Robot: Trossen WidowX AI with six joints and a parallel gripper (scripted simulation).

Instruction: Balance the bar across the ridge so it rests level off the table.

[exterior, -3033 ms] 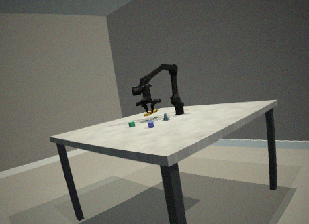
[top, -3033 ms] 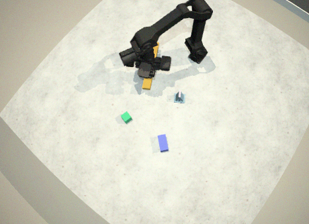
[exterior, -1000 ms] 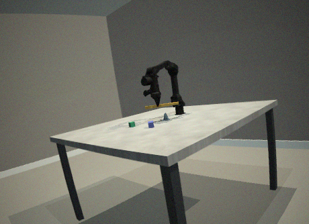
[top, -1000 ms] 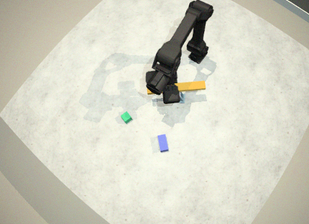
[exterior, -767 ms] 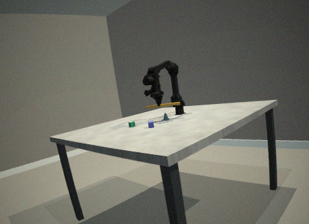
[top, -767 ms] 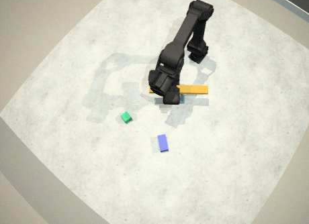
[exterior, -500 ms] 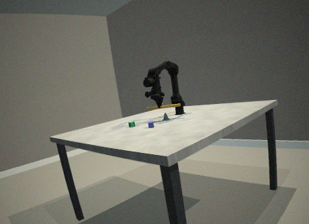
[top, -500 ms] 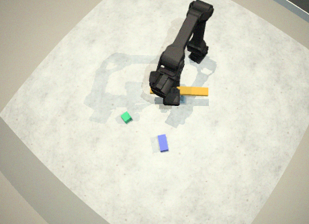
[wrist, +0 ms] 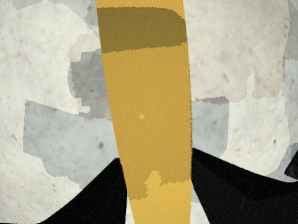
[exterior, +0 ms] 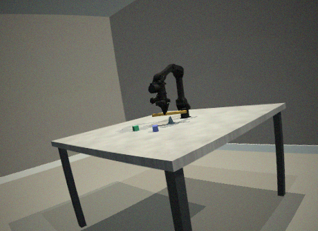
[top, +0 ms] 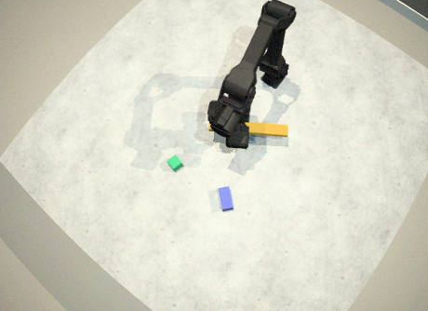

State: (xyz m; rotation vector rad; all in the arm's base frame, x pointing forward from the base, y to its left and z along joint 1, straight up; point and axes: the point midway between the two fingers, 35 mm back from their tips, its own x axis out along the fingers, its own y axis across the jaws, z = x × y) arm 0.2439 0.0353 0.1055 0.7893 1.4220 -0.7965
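My gripper tip is now 20 mm to the right of the ridge, 20 mm past it and 20 mm above it. From my gripper tip the other things lie so: blue block: 190 mm ahead, 90 mm to the left, 50 mm below; then green cube: 190 mm ahead, 100 mm to the right, 50 mm below; then orange bar: 20 mm to the left, 10 mm behind.
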